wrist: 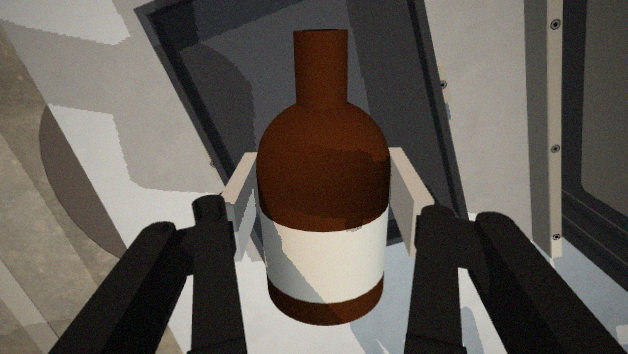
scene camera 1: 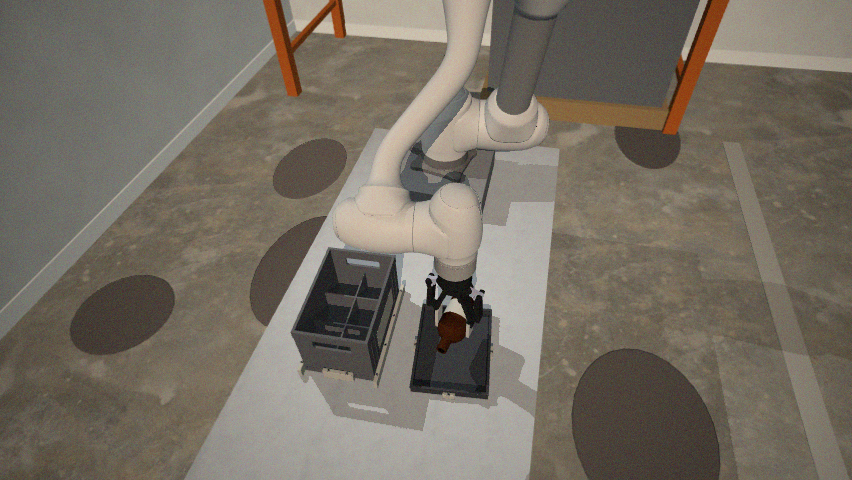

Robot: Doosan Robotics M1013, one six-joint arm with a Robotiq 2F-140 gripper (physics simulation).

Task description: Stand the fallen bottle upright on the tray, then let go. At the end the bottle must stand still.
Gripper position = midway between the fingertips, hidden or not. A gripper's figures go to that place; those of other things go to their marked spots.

Labels:
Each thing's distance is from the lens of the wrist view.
my gripper (wrist: pixel 323 171): 0.20 m
brown bottle (wrist: pixel 323 165): 0.16 m
dark tray (wrist: pixel 234 74): 0.30 m
The marked spots on the brown bottle and the dark tray are 0.16 m apart.

